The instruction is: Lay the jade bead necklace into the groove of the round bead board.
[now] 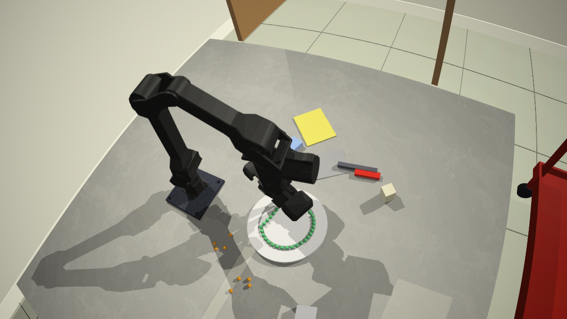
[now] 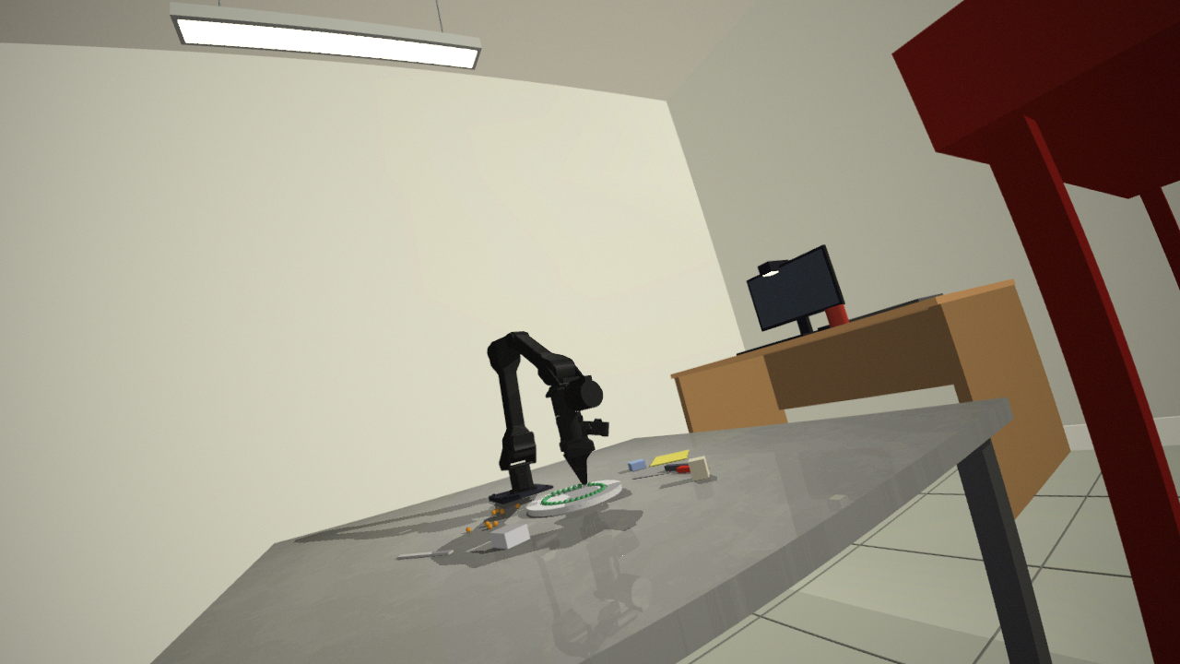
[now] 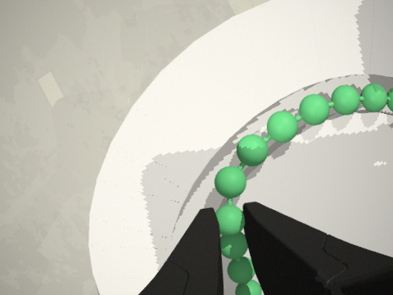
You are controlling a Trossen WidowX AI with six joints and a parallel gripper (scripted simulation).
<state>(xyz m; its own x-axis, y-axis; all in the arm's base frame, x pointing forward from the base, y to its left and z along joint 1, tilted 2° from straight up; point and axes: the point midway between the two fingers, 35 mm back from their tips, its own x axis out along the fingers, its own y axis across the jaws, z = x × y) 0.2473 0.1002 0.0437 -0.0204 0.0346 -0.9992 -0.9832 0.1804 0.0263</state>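
My gripper tip is 4 cm short of the inner disc, 4 cm to the left of it and 1 cm above it. From my gripper tip the other things lie so: blue cube: 9 cm behind, 16 cm to the left, 1 cm below; then grey sheet: 3 cm ahead, 17 cm to the left, 2 cm below; then bead board: 4 cm ahead, 4 cm to the right, 2 cm below.
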